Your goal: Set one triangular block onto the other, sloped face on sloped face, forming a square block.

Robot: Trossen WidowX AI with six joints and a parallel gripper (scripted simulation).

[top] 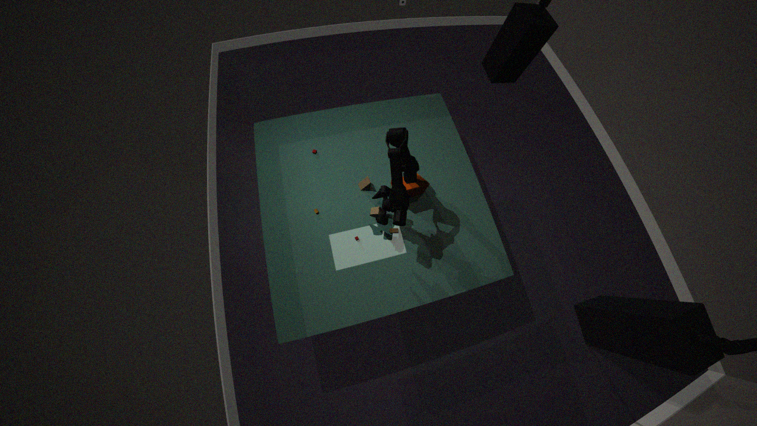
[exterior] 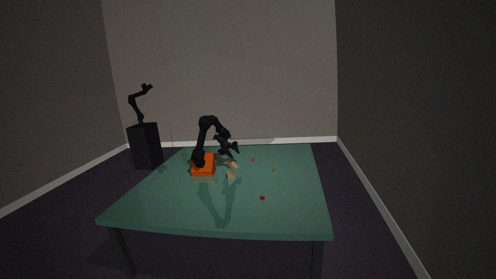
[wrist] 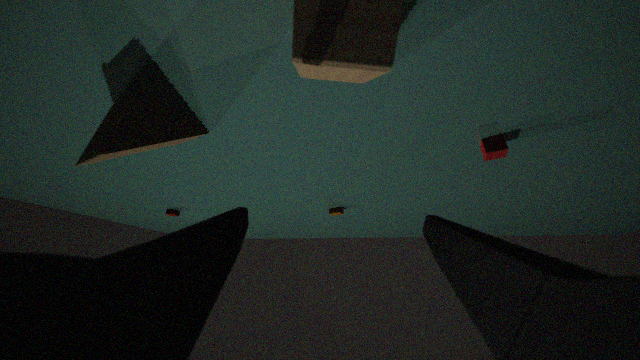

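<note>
The small brown block lies 11 cm behind my gripper tip, 13 cm to the left of it and 10 cm below it. From my gripper tip the other things lie so: red cube 10 cm ahead, 13 cm to the left, 9 cm below.
</note>
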